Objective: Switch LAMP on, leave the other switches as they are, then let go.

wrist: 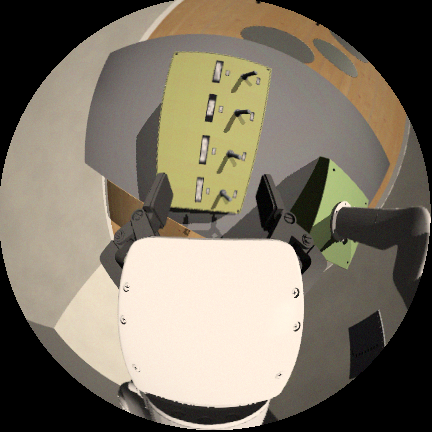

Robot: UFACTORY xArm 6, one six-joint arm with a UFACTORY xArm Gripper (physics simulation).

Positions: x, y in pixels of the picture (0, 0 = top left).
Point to a yellow-green switch panel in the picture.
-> At 198, 126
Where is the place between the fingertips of my gripper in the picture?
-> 213, 182
